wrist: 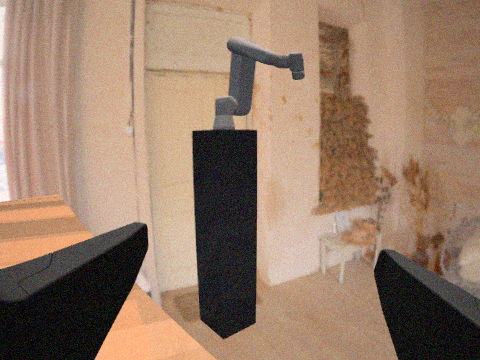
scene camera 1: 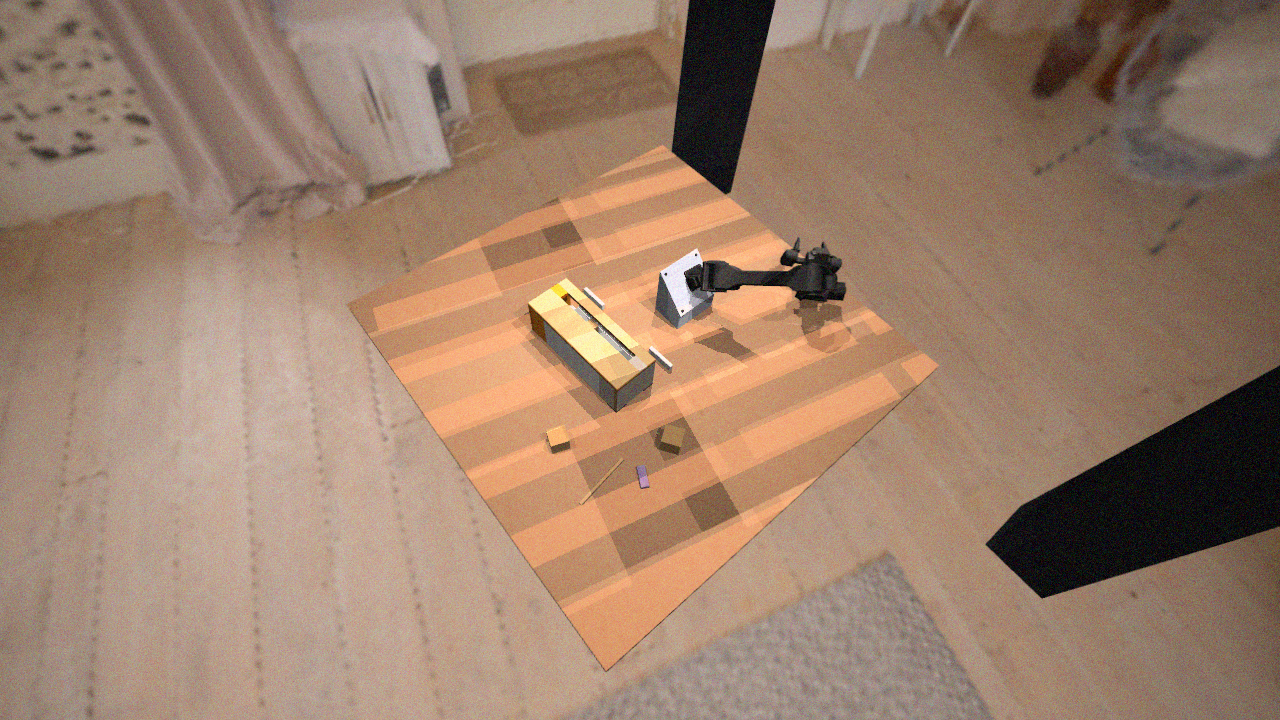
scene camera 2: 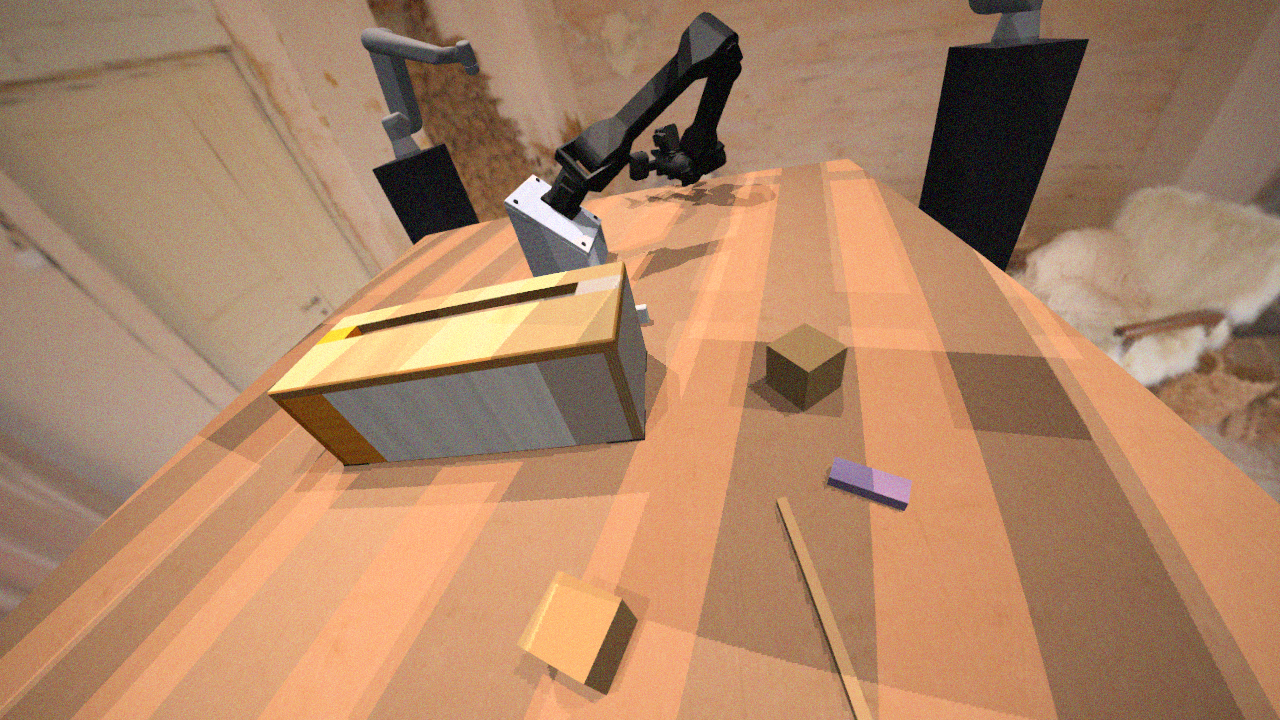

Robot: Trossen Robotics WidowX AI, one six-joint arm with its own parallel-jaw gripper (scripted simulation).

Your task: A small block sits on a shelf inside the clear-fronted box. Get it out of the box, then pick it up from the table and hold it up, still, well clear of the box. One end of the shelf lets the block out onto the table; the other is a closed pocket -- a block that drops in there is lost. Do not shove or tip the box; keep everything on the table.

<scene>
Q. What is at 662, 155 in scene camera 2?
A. My gripper.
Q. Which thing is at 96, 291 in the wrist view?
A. My gripper.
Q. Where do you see a long box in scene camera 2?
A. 558, 360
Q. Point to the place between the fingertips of my gripper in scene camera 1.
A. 810, 240
</scene>
